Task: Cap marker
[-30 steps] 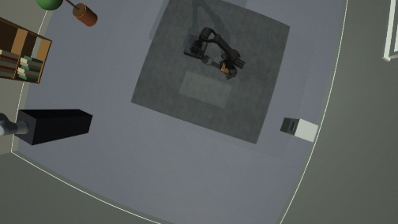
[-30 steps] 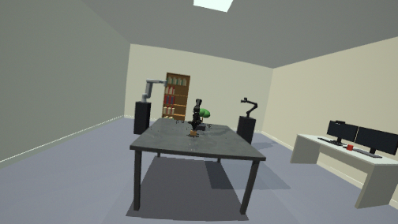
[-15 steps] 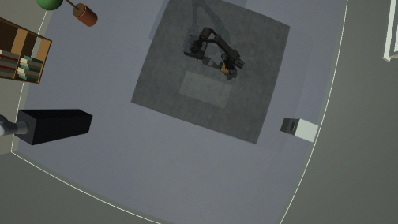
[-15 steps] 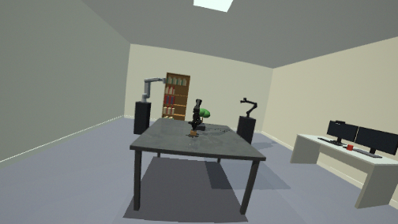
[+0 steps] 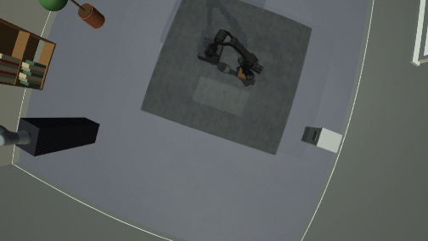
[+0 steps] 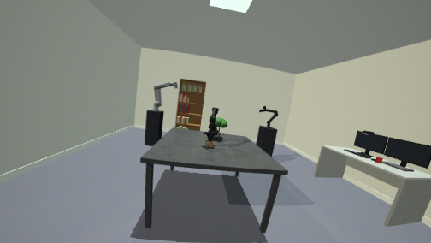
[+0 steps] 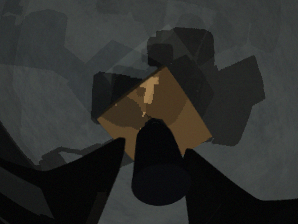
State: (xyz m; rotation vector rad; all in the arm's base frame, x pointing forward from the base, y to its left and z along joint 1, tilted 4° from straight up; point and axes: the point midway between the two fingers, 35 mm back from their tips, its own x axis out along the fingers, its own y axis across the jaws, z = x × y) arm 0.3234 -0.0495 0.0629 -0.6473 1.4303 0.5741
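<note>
Now: gripper tip 10 mm below the dark cap. From my gripper tip the other things lie so: holder block (50 mm below).
</note>
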